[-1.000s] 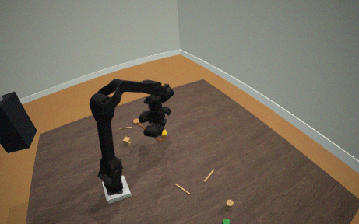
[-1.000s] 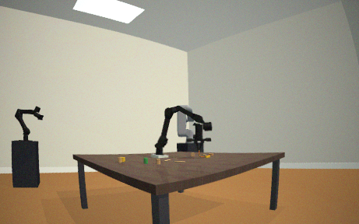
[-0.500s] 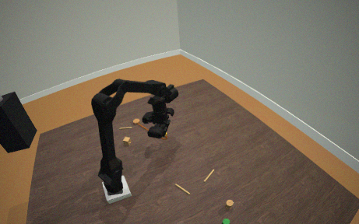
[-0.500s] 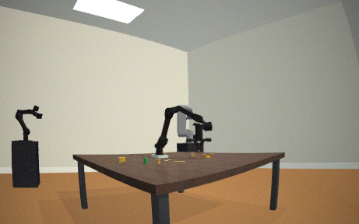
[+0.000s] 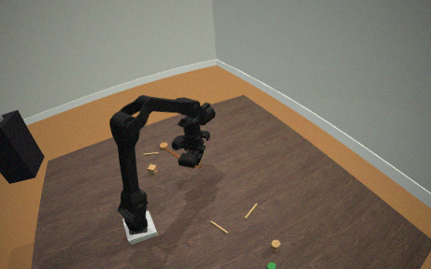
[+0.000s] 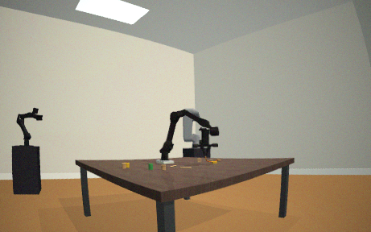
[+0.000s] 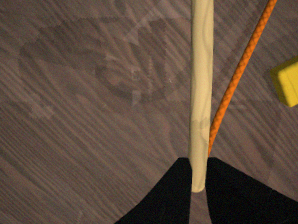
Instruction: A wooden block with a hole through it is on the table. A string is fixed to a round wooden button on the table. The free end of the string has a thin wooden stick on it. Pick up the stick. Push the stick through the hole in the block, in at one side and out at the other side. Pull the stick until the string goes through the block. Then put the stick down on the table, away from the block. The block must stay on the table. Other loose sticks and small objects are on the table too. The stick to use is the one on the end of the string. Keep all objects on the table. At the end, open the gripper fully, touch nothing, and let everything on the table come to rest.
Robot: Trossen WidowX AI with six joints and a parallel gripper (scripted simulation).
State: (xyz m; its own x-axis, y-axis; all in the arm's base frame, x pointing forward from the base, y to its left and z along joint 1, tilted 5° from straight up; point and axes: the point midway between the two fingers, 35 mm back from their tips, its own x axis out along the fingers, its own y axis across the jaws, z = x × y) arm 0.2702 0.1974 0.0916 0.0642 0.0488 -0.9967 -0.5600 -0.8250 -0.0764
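My gripper tip is now 190 mm past the wooden block, 80 mm to the right of it and 40 mm above it. Round my gripper tip: wooden cylinder 130 mm ahead, 420 mm to the right, 40 mm below; then yellow block 10 mm ahead, 80 mm to the left, 50 mm below; then round wooden button 120 mm behind, 230 mm to the left, 50 mm below.
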